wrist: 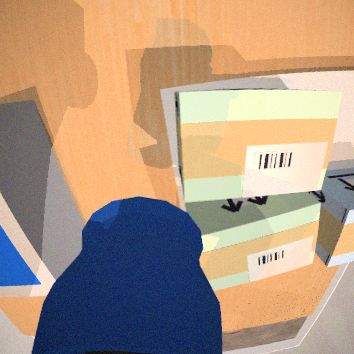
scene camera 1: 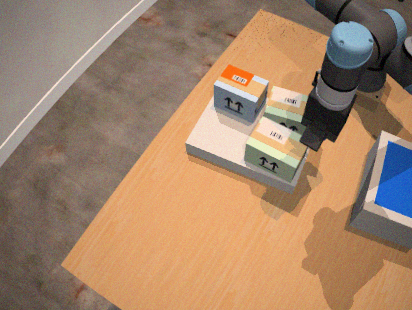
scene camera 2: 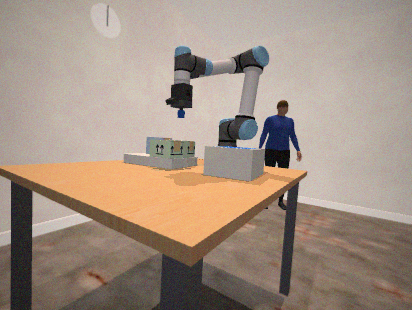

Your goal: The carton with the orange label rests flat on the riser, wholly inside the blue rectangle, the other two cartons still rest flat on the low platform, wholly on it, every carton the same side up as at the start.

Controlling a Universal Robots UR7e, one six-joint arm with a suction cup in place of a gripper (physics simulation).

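Where they show: hand, its tool point: (wrist: 141, 250) (scene camera 2: 181, 117); arm's base, origin of its link: (scene camera 1: 363, 74).
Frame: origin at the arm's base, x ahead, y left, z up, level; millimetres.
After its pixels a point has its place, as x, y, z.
Observation:
The carton with the orange label (scene camera 1: 240, 97) @[381, -242, 81] (scene camera 2: 150, 146) (wrist: 332, 227) @[344, -201, 75] is blue-grey and stands upright at the platform's far left in scene camera 1. A green carton (scene camera 1: 272, 155) @[479, -84, 73] (wrist: 260, 105) @[470, -82, 73] lies flat at the platform's near right corner, and a second green carton (scene camera 1: 287, 102) @[318, -132, 77] (wrist: 225, 270) @[291, -77, 77] is close behind it, partly hidden by the arm. The low platform (scene camera 1: 215, 135) @[469, -262, -12] (scene camera 2: 137, 160) @[517, -216, -39] is pale grey. The riser (scene camera 1: 382, 230) @[452, 265, -14] (scene camera 2: 227, 165) @[449, 282, -10] bears the blue rectangle (scene camera 1: 395, 185) @[359, 231, 61] (wrist: 12, 265) @[276, 190, 61]. My suction cup (scene camera 2: 181, 114) (wrist: 142, 240) holds nothing and hangs well above the cartons.
The wooden table (scene camera 1: 175, 225) @[728, -206, -60] (scene camera 2: 125, 190) @[846, 223, -60] carries the platform and the riser, which stand apart. The arm's base is behind the riser in scene camera 2. A person in blue (scene camera 2: 281, 132) stands beyond the table. Arm shadows fall near the riser and platform.

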